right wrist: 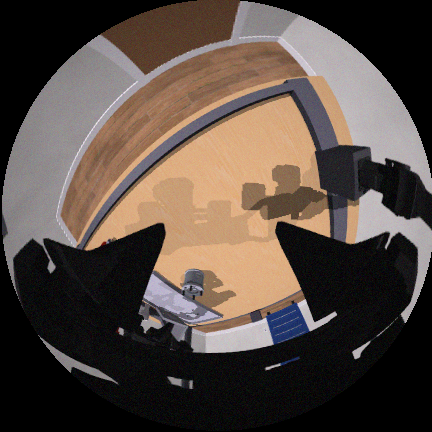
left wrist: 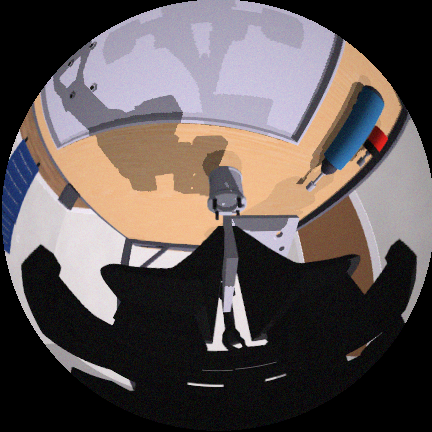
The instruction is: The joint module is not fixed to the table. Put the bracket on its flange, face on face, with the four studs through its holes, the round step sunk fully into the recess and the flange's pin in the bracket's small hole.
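Where they show: left gripper, fingertip midpoint: (right wrist: pixel 175 319) (left wrist: pixel 226 230); right gripper, fingertip midpoint: (right wrist: pixel 221 227); left arm's base, link origin: (right wrist: pixel 137 314); right arm's base, link origin: (right wrist: pixel 364 172).
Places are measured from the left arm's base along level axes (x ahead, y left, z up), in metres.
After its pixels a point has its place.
The joint module (left wrist: pixel 226 184) {x 0.363, y -0.187, z -0.020 m} (right wrist: pixel 193 278) {x 0.417, y -0.195, z -0.025 m}, a grey cylinder, stands on the wooden table beside the grey panel, its flange and dark studs uppermost. My left gripper (left wrist: pixel 226 230) {x 0.319, y -0.171, z 0.071 m} is shut on the bracket (left wrist: pixel 262 223) {x 0.336, y -0.145, z 0.064 m}, a grey angled plate. One leg is between the fingers; the other, with holes, reaches right. In the left wrist view the bracket shows just below the flange, beside the studs, not seated on it. The gap, the recess and the pin cannot be made out. My right gripper (right wrist: pixel 221 227) {x 0.671, y -0.170, z 0.117 m} is open and empty, away from the module.
The pale grey panel (left wrist: pixel 270 65) {x 0.244, y -0.076, z -0.058 m} (right wrist: pixel 165 292) {x 0.236, y -0.121, z -0.058 m} has a raised edge and several small dark-holed parts at its left. A blue-handled tool (left wrist: pixel 354 129) {x 0.334, y 0.024, z -0.030 m} and a red item (left wrist: pixel 378 139) {x 0.361, y 0.109, z -0.034 m} lie right of it. A dark block-shaped mount (right wrist: pixel 342 170) {x 0.817, y -0.389, z 0.020 m} stands at the table's frame. A blue object (left wrist: pixel 19 182) (right wrist: pixel 288 324) is beyond the table.
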